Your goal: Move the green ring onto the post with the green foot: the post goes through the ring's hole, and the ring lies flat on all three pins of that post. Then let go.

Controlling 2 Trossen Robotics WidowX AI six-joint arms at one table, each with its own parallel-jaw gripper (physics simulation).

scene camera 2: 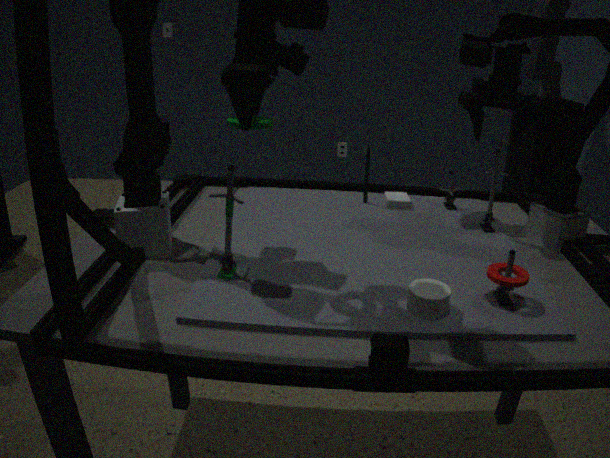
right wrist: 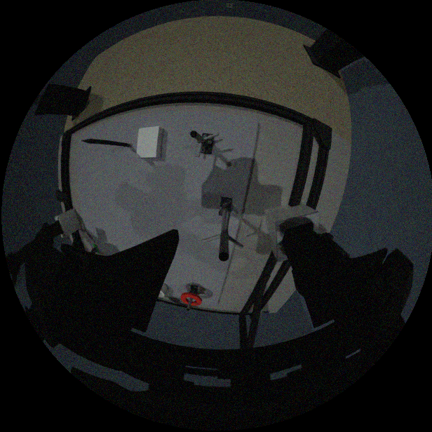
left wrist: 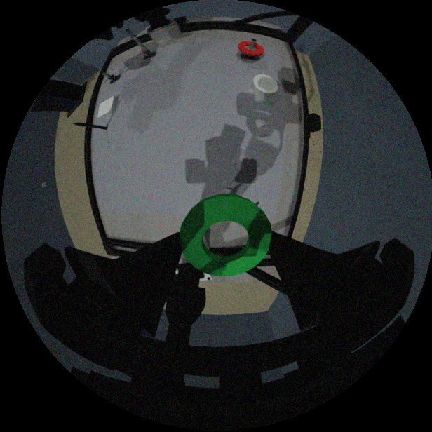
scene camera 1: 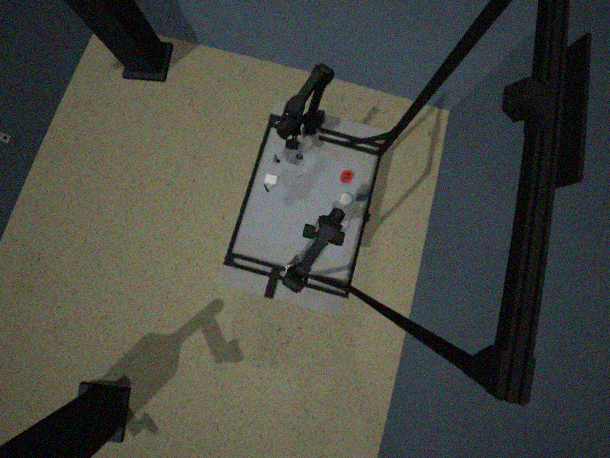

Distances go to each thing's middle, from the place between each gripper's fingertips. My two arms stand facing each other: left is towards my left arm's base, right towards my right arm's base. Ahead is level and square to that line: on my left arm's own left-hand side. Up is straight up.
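Green ring (left wrist: 221,207): my left hand is 10 mm below it. The white box (right wrist: 149,138) is 320 mm ahead of my left hand, 340 mm to the right of it and 240 mm below it.
Relative to the white box, my right gripper is 130 mm short of it, 180 mm to the right of it and 180 mm above it. The green ring, from my right hand: 190 mm behind, 520 mm to the left, 60 mm above. By its middle, the white box is nearer to my right gripper than to my left hand.
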